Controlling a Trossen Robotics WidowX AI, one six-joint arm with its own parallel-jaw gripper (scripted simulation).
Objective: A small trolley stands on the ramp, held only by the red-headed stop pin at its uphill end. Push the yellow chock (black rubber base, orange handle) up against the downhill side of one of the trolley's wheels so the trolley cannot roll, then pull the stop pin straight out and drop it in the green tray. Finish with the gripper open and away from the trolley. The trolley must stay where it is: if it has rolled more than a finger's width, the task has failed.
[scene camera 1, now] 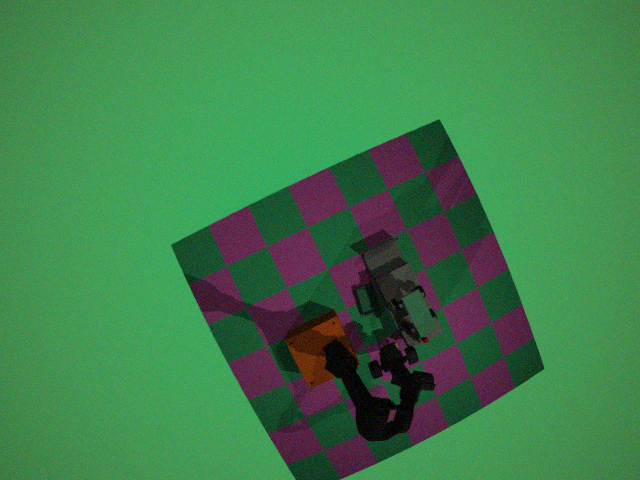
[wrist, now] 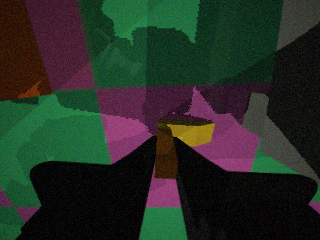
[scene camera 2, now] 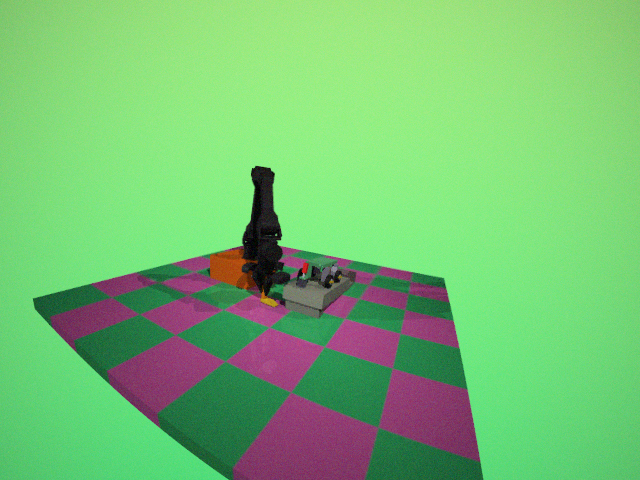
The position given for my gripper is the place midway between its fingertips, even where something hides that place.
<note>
In view: my gripper (scene camera 2: pixel 264 294), a yellow chock (wrist: pixel 192 133) and a trolley (scene camera 1: pixel 423 318).
The trolley shows as well in scene camera 2 (scene camera 2: pixel 315 265). My gripper shows as well in scene camera 1 (scene camera 1: pixel 386 352) and in the wrist view (wrist: pixel 164 140). The wrist view does not show the trolley: it is out of frame.
</note>
